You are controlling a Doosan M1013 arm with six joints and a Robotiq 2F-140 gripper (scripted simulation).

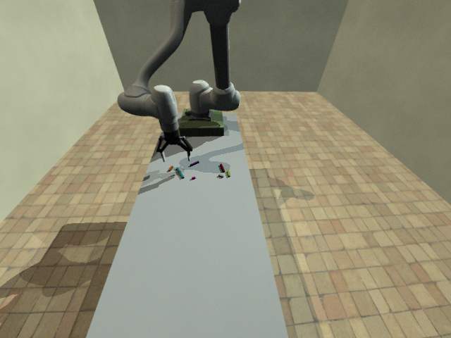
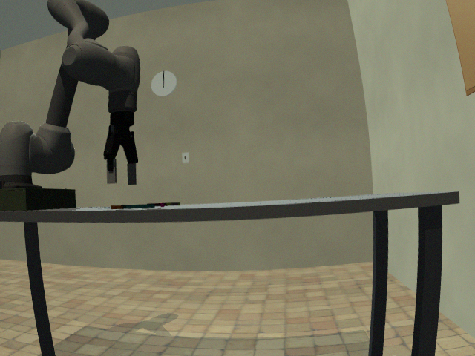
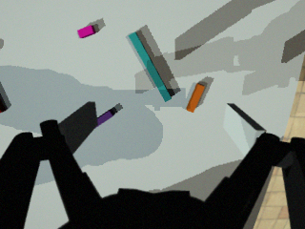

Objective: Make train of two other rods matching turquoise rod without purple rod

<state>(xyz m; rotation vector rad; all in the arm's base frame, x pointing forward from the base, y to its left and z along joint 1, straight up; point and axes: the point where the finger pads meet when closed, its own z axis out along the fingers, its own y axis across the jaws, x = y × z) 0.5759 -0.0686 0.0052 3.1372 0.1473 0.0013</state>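
The grey rod lies 270 mm to the left of my hand, 70 mm below it and 60 mm ahead of it. Also, from my hand: orange rod (70 mm below, 50 mm to the right, 10 mm ahead); then turquoise rod (70 mm below, 40 mm ahead, 20 mm to the left); then purple rod (90 mm to the left, 70 mm below, 50 mm behind).
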